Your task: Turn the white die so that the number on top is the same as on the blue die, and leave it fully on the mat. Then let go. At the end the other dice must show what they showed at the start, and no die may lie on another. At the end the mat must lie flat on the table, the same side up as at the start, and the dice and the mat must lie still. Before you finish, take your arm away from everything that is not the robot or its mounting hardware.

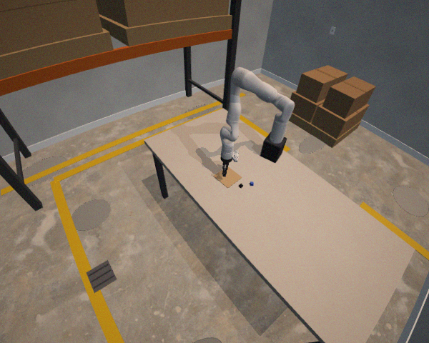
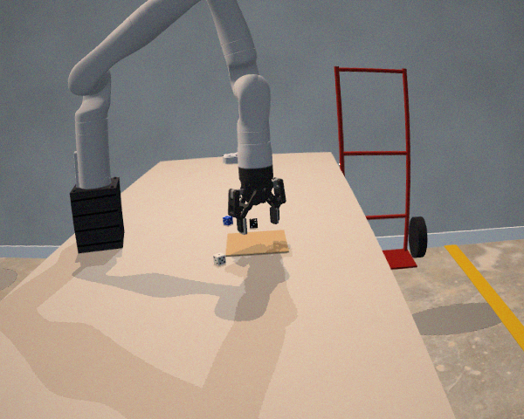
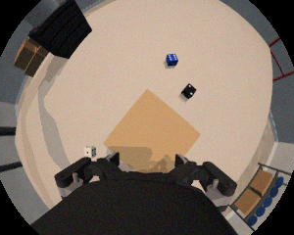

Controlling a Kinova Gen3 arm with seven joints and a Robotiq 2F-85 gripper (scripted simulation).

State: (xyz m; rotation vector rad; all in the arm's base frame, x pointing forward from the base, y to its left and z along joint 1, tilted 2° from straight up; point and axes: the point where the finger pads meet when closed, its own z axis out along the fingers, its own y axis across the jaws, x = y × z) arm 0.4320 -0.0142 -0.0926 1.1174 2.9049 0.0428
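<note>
My gripper is now 5 cm above the tan mat, 2 cm to the right of it and 1 cm past it. Also, from my hand: blue die: 16 cm to the left, 11 cm behind, 4 cm below; then white die: 10 cm to the right, 7 cm behind, 4 cm below; then black die: 14 cm to the left, 4 cm below, 4 cm behind.
</note>
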